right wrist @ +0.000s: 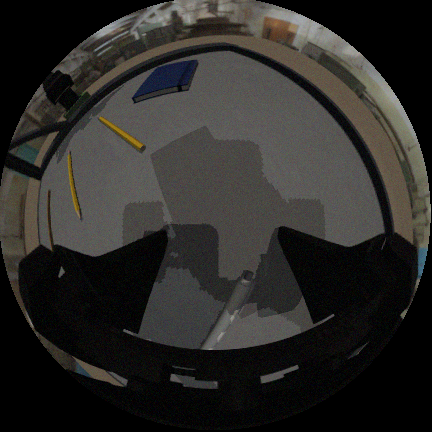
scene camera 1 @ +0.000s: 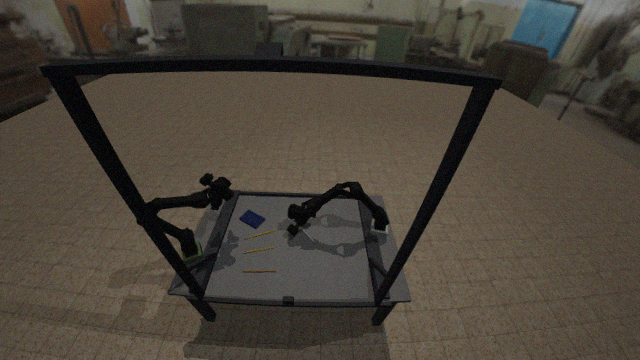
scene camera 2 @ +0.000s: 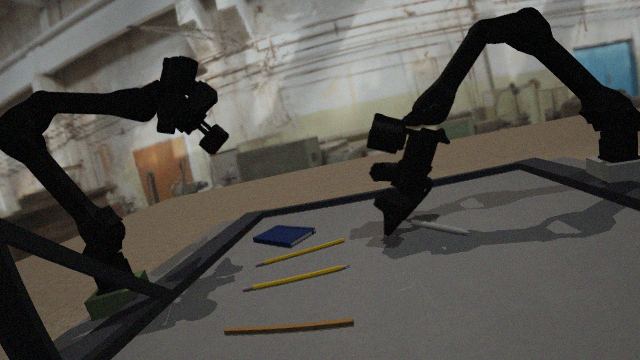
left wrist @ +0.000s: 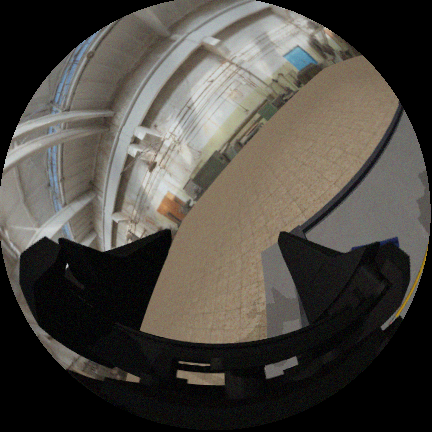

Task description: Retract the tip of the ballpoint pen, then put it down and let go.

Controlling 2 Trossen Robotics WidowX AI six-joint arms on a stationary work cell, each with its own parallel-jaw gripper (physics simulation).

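Frame: origin at the left arm's base, x ahead, y right, z down, level; millimetres.
Seen in the pictures: left gripper, fingertip midpoint: (scene camera 2: 202,125) (left wrist: 226,236); right gripper, fingertip midpoint: (right wrist: 223,234) (scene camera 1: 294,227) (scene camera 2: 395,226); left arm's base at its link origin: (right wrist: 72,103) (scene camera 1: 191,251) (scene camera 2: 116,285); right arm's base at its link origin: (scene camera 1: 379,226) (scene camera 2: 619,158).
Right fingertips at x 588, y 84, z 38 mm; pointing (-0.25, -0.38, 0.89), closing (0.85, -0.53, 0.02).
Note:
Offsets run from my right fingertips to a thing's top centre.
The pale grey ballpoint pen @[dz -11, dx +44, dy +87 mm] (scene camera 1: 308,235) (scene camera 2: 440,227) (right wrist: 230,310) lies on the table beside and below my right gripper. Its dark end is nearest the fingers in the right wrist view; its other end is hidden there by the gripper body. In scene camera 2 the far end tapers; whether the writing tip is out is too small to tell. My right gripper (scene camera 1: 293,231) (scene camera 2: 389,233) (right wrist: 223,234) is open, pointing down, low over the table, with nothing held. My left gripper (scene camera 1: 206,179) (scene camera 2: 214,139) (left wrist: 226,236) is open and empty, raised over the table's left side.
A blue notebook @[dz -10, dx -207, dy -181 mm] (scene camera 1: 252,219) (scene camera 2: 284,236) (right wrist: 167,80) lies left of the pen. Two yellow pencils @[dz -5, dx -204, dy -45 mm] (scene camera 2: 302,252) @[dz -7, dx -242, dy +56 mm] (scene camera 2: 300,278) and an orange-brown stick @[dz -5, dx -292, dy +177 mm] (scene camera 1: 259,271) (scene camera 2: 290,327) lie at the left and nearer the front. Dark frame posts (scene camera 1: 440,185) stand at the table's sides.

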